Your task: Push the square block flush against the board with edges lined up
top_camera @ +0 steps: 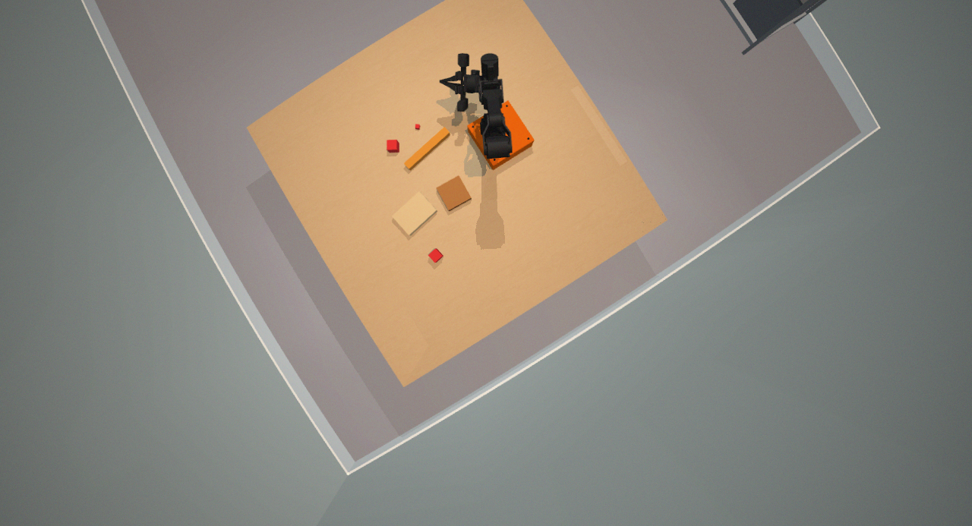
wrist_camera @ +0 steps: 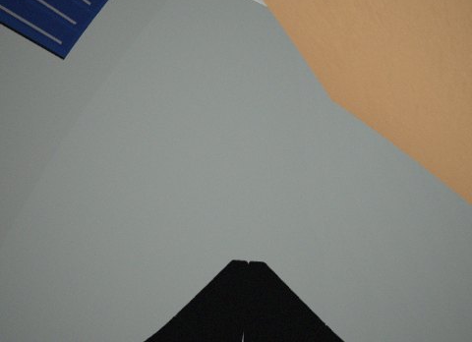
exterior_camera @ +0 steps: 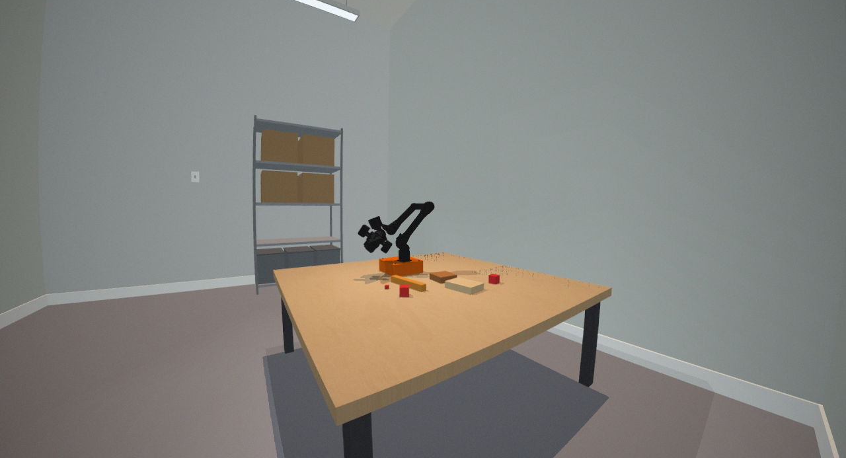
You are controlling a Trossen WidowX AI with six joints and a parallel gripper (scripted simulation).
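Now: gripper tip 300 mm to the right of the brown square block, 220 mm short of it and 180 mm above it. Round my gripper tip: tiny red cube (190 mm below, 150 mm ahead, 10 mm to the right); then pale slab (390 mm ahead, 260 mm to the left, 180 mm below); then long orange board (180 mm below, 180 mm ahead, 90 mm to the left).
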